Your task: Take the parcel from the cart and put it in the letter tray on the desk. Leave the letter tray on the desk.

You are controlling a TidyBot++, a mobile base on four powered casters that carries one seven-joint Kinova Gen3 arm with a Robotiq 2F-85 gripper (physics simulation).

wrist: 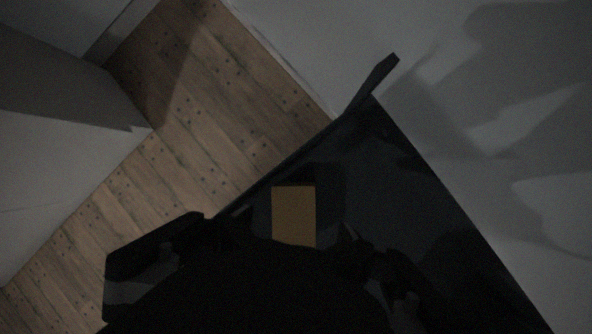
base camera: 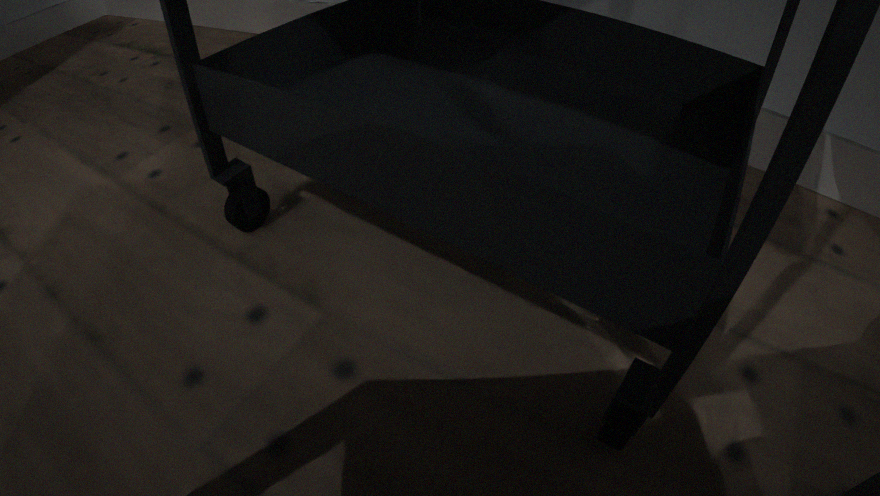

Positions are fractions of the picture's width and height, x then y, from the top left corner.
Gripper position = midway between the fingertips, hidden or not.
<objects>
my gripper: wrist 0.50, 0.67; not seen in the base camera view (out of frame)
brown parcel: wrist 0.50, 0.61; not seen in the base camera view (out of frame)
</objects>
